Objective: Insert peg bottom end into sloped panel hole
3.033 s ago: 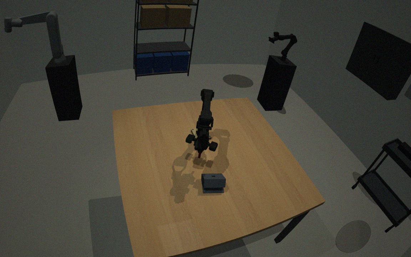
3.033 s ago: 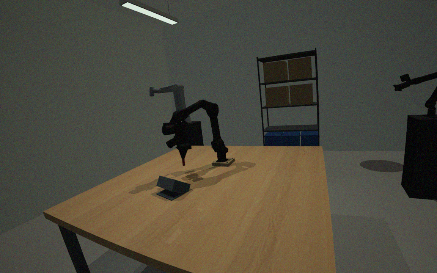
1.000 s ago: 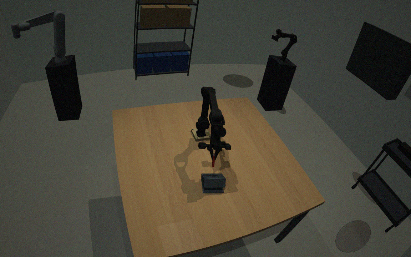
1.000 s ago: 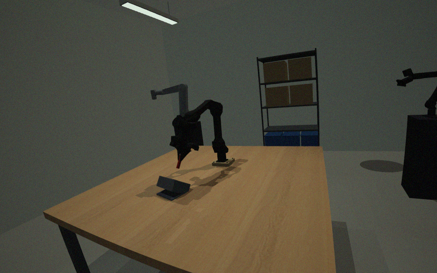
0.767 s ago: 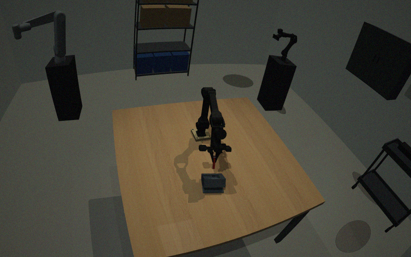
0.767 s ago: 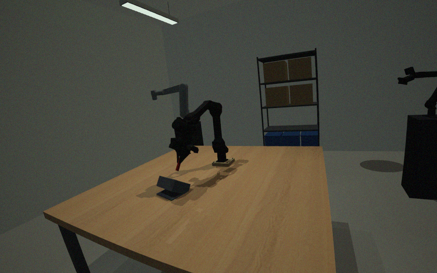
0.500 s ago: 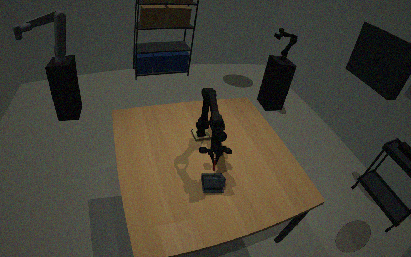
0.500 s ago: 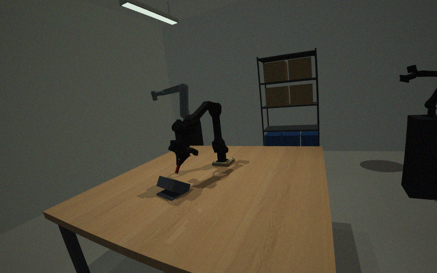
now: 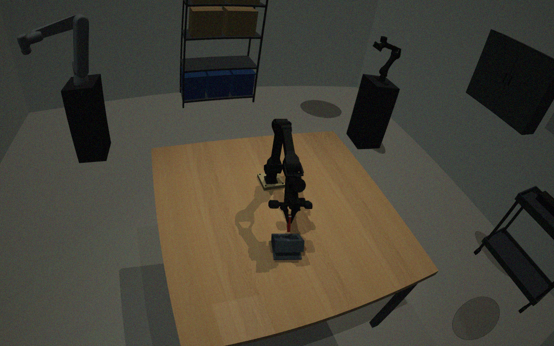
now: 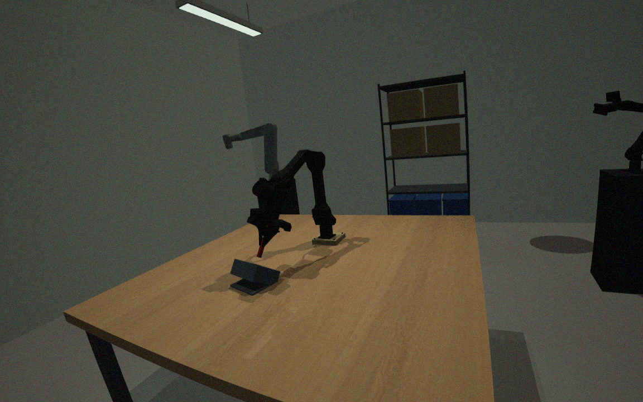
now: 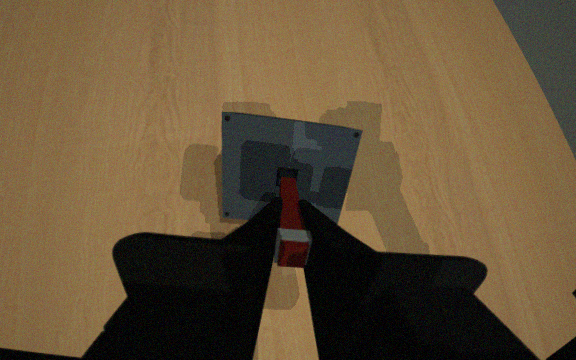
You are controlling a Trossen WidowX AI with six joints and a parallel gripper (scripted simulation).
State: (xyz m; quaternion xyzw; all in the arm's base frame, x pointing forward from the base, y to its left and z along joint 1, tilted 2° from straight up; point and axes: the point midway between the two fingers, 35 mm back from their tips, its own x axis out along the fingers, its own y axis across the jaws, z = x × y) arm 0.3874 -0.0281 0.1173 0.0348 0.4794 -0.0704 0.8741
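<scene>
The sloped panel lies 8 cm below my gripper tip, 5 cm ahead of it and 1 cm to the right of it. The rest, counted from my gripper tip: red square-sided peg (1 cm behind, 1 cm above).
</scene>
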